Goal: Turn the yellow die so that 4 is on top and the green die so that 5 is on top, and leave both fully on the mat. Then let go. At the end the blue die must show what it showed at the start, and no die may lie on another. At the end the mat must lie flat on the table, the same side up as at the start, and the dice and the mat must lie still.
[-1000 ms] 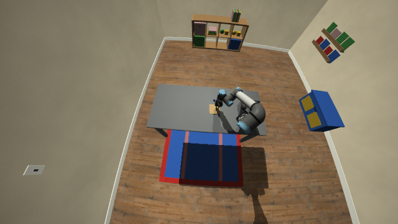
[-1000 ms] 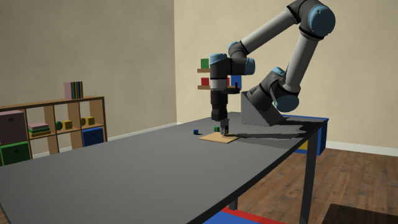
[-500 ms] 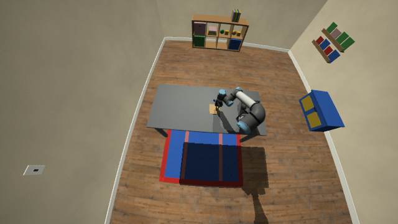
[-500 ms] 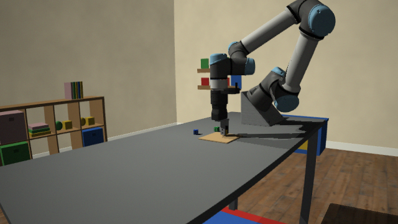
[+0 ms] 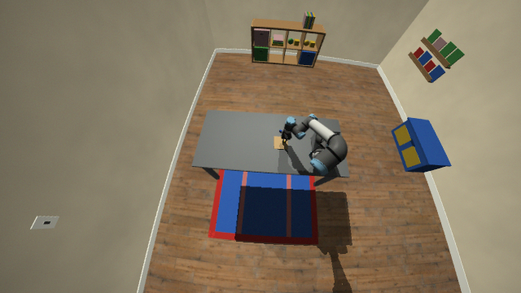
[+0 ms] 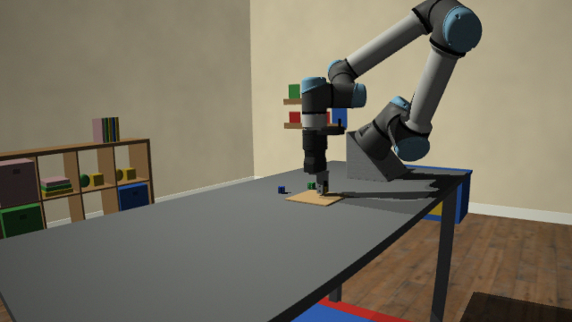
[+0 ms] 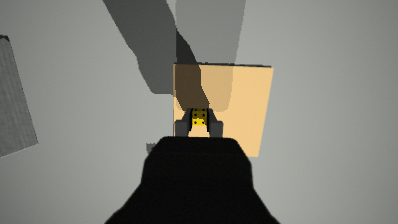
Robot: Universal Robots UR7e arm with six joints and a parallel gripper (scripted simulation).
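Right now my hand is 1 cm above the yellow die. From my hand the other things lie so: tan mat (3 cm below, 3 cm ahead); then blue die (14 cm to the right, 2 cm below, 2 cm ahead); then green die (8 cm to the right, 7 cm behind, 2 cm below).
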